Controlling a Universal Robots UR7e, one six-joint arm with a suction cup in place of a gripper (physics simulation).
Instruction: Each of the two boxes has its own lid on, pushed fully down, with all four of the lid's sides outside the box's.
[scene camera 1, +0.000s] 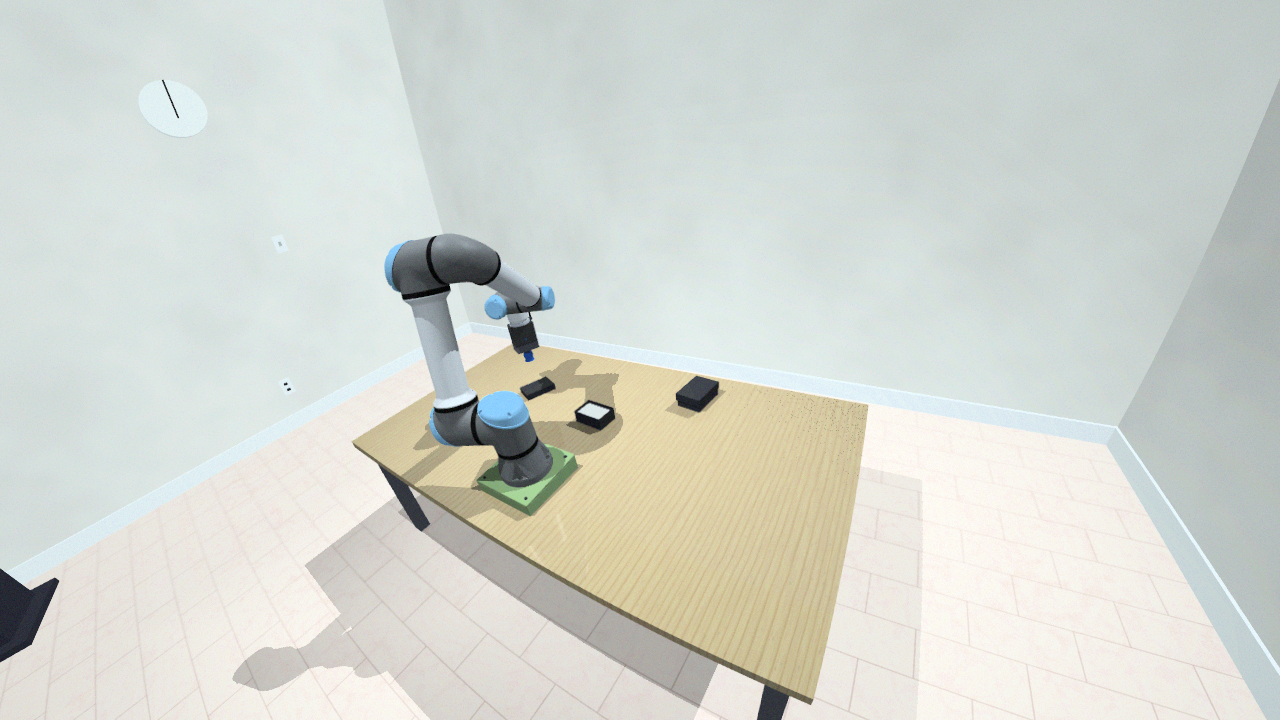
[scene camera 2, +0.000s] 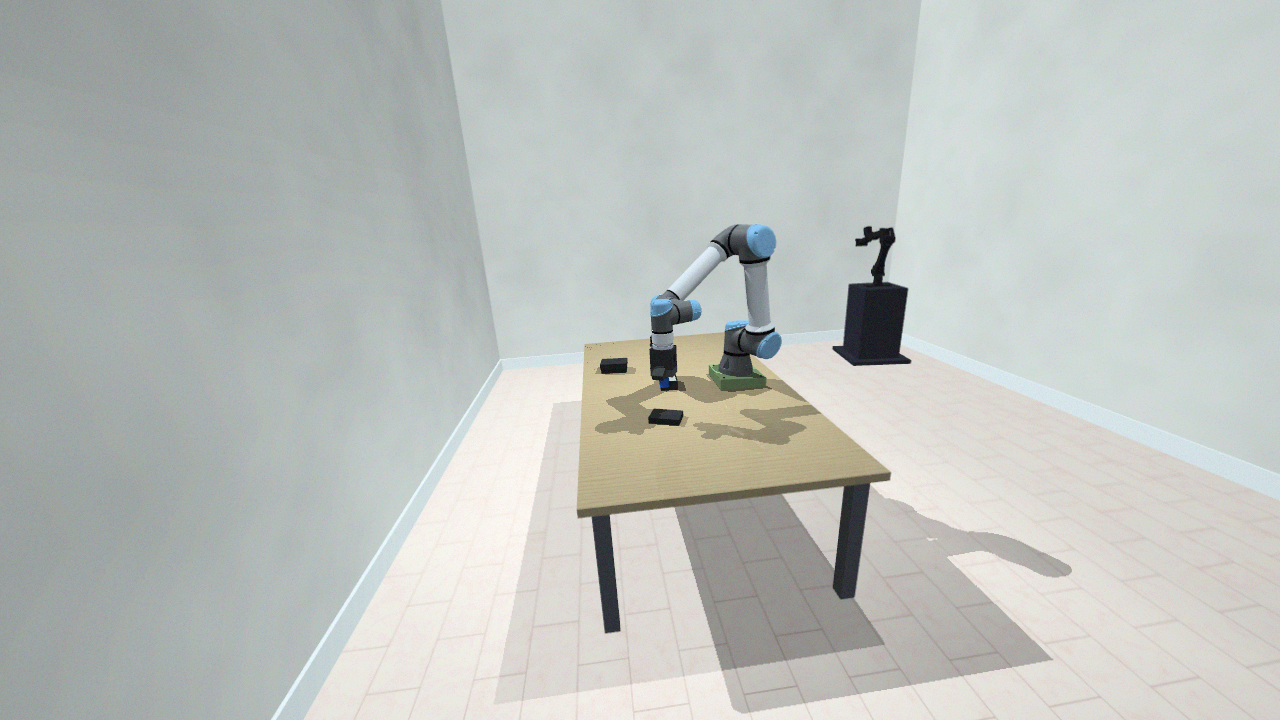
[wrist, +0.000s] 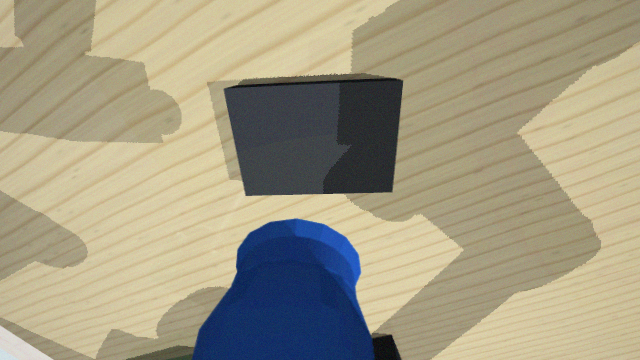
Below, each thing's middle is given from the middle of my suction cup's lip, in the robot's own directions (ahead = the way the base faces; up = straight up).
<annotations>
I see the smaller dark lid (wrist: 319, 137) 140 mm below my suction cup. Round my suction cup: smaller box (scene camera 1: 593, 414) 340 mm to the right, 130 mm below, 10 mm behind; then larger dark lid (scene camera 1: 696, 392) 570 mm to the right, 250 mm ahead, 110 mm below.
</annotations>
